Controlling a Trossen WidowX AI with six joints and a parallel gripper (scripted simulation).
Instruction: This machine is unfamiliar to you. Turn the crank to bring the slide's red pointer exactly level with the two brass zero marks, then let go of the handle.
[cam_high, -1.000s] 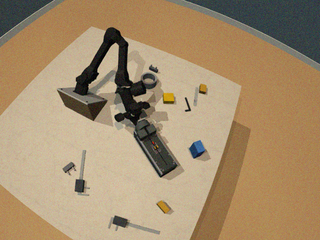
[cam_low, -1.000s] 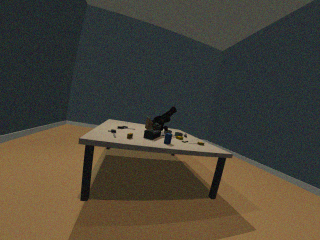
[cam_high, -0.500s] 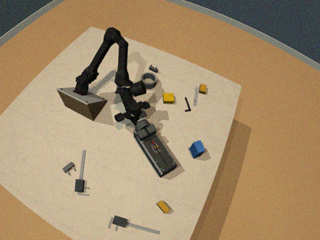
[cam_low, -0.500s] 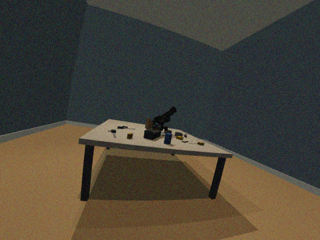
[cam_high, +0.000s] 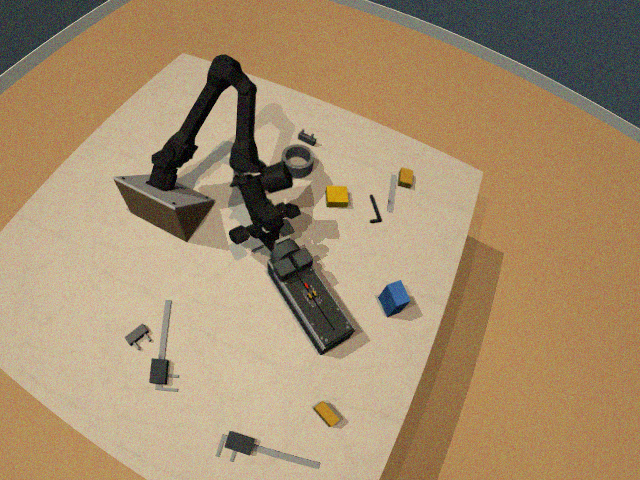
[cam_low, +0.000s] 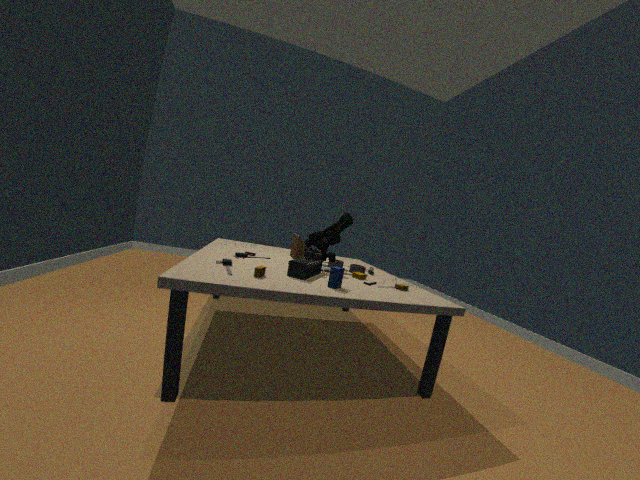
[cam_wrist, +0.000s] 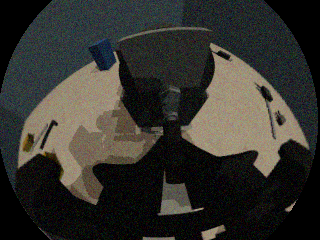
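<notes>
Now: the crank handle 1 cm behind my gripper tip, 1 cm to the left of it and 3 cm above it. From my gripper tip the other things lie so: yellow block: 9 cm ahead, 25 cm to the left, 2 cm below; red pointer: 11 cm ahead, 8 cm to the right, 5 cm above; black hex key: 21 cm ahead, 25 cm to the left, 3 cm below.
</notes>
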